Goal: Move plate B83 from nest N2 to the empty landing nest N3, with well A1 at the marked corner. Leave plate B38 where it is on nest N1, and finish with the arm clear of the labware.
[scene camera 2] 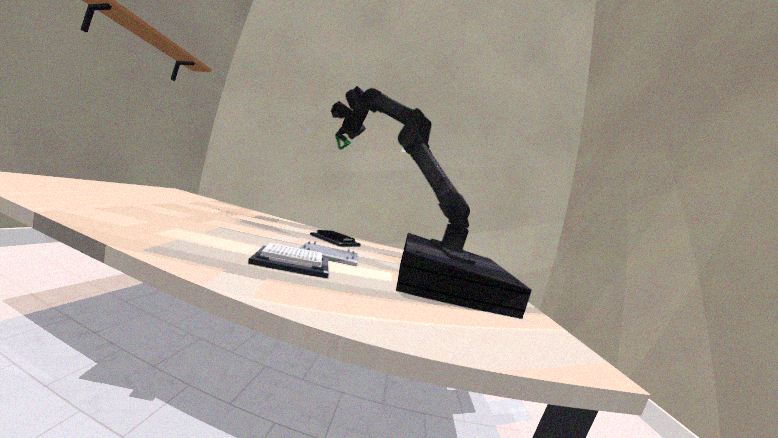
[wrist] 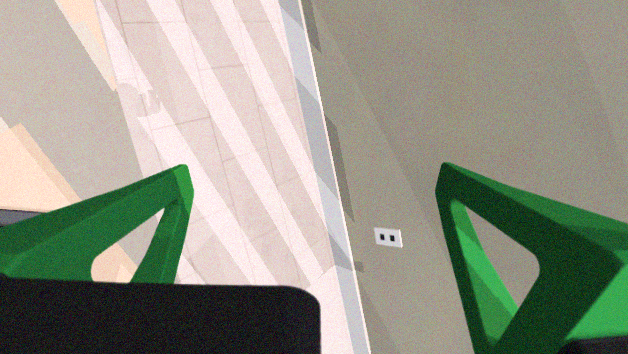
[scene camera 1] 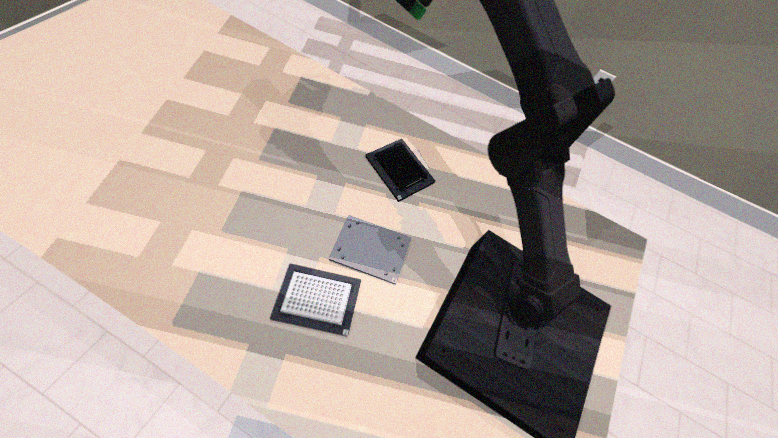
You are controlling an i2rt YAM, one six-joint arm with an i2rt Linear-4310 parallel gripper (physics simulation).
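Observation:
A white well plate (scene camera 1: 316, 296) (scene camera 2: 292, 254) sits in a dark nest (scene camera 1: 351, 304) (scene camera 2: 288, 269). A black plate (scene camera 1: 401, 165) (scene camera 2: 333, 236) sits in another dark nest (scene camera 1: 427, 180) (scene camera 2: 353, 243). Between them lies the bare grey landing nest N3 (scene camera 1: 370, 247) (scene camera 2: 331, 254), with small pegs near its corners and a small pale mark at one corner. I cannot read which plate is B83 or B38. My gripper (scene camera 2: 342, 141) (wrist: 314, 177) is open and empty, high above the table and well away from both plates; a green fingertip shows at the top edge in scene camera 1.
The arm's black base (scene camera 1: 473, 337) (scene camera 2: 462, 280) stands on the table beside the nests. A wall shelf (scene camera 2: 146, 35) is at the upper left in scene camera 2. A wall outlet (wrist: 388, 237) shows beyond the fingers in the wrist view.

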